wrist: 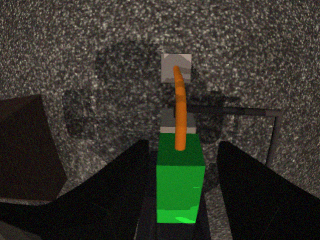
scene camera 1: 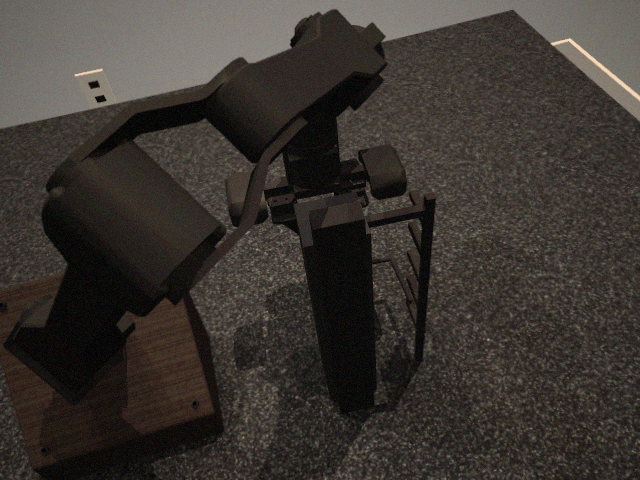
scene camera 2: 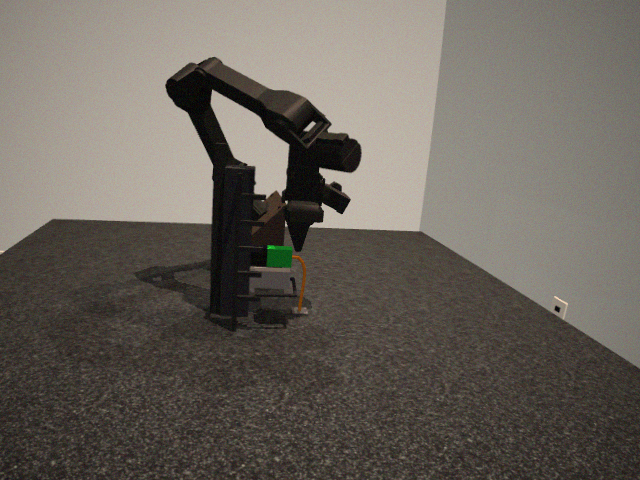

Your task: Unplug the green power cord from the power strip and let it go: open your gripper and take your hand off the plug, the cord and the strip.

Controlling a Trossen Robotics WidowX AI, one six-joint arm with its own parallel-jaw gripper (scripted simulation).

Scene:
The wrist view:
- my gripper: 183, 149
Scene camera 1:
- my gripper: 321, 237
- stand: 339, 232
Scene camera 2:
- my gripper: 297, 248

